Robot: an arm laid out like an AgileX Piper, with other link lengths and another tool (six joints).
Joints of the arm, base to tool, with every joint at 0 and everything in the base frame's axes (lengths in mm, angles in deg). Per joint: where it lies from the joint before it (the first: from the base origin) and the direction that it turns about. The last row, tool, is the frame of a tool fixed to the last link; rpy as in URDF.
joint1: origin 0 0 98.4 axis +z
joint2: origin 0 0 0 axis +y
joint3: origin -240.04 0 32.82 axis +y
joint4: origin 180.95 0 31.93 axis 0.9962 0 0.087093
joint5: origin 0 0 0 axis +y
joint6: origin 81.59 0 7.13 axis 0.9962 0 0.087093
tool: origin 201.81 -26 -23.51 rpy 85.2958 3.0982 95.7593
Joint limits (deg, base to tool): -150..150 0..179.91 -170..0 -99.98..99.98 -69.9..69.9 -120..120
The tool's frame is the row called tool.
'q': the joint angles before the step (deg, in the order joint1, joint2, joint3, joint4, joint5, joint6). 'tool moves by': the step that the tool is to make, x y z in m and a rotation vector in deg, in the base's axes. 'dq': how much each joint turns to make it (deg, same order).
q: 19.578 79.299 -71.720 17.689 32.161 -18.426
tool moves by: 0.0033 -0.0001 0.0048 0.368 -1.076 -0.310
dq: 0.003 -0.163 -0.015 -0.012 -1.009 0.014
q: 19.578 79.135 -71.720 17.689 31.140 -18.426
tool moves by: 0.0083 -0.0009 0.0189 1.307 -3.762 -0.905
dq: -0.004 -1.131 -0.021 0.003 -2.970 -0.003
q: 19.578 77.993 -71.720 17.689 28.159 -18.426
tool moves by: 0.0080 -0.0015 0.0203 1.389 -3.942 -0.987
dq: -0.001 -1.084 -0.012 -0.004 -3.238 0.005
